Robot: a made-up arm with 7 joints. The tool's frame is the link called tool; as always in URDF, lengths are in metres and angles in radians.
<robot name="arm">
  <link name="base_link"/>
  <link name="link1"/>
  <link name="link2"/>
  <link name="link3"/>
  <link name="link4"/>
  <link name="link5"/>
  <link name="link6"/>
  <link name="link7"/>
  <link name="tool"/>
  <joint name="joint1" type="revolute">
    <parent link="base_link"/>
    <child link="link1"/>
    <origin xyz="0 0.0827 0" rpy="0 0 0"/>
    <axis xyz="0 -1 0"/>
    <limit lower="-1.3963" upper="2" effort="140" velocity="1.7"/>
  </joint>
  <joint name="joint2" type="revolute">
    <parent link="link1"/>
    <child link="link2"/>
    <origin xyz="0 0.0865 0" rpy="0 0 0"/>
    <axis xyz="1 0 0"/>
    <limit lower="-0.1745" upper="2" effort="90" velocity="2.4"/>
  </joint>
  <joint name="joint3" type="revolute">
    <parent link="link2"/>
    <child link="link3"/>
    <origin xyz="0 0 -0.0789" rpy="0 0 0"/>
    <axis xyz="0 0 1"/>
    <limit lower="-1.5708" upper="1.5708" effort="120" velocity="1.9"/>
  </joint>
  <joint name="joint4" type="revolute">
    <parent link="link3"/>
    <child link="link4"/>
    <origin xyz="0 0 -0.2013" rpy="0 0 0"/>
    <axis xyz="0 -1 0"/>
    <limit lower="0" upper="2.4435" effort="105" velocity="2.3"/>
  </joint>
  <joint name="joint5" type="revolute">
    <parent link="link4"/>
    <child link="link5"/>
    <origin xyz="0 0 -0.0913" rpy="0 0 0"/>
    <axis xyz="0 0 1"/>
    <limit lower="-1.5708" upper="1.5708" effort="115" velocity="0.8"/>
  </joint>
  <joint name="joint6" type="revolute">
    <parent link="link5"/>
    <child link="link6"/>
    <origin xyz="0 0 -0.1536" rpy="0 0 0"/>
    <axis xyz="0 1 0"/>
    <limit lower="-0.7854" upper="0.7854" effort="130" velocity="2.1"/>
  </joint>
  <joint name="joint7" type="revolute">
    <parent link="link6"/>
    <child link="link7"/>
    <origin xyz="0 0 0" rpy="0 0 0"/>
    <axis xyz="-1 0 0"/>
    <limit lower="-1.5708" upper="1.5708" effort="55" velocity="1.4"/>
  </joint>
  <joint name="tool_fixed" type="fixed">
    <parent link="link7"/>
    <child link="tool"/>
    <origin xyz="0 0 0" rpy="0 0 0"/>
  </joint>
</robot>
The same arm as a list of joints. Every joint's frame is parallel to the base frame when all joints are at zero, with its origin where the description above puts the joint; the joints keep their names.
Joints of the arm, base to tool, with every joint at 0 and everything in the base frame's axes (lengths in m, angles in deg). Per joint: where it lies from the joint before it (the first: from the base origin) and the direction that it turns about. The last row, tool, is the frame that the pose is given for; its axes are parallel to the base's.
joint1: axis 0 -1 0 origin 0 0.0827 0
joint2: axis 1 0 0 origin 0 0.0865 0
joint3: axis 0 0 1 origin 0 0 -0.0789
joint4: axis 0 -1 0 origin 0 0 -0.2013
joint5: axis 0 0 1 origin 0 0 -0.0913
joint6: axis 0 1 0 origin 0 0 -0.1536
joint7: axis -1 0 0 origin 0 0 0
tool: origin 0 0 0
Joint limits (deg, base to tool): -80..114.59 -10..114.59 -90..90 0..140 -90..90 -45..45 -90..90

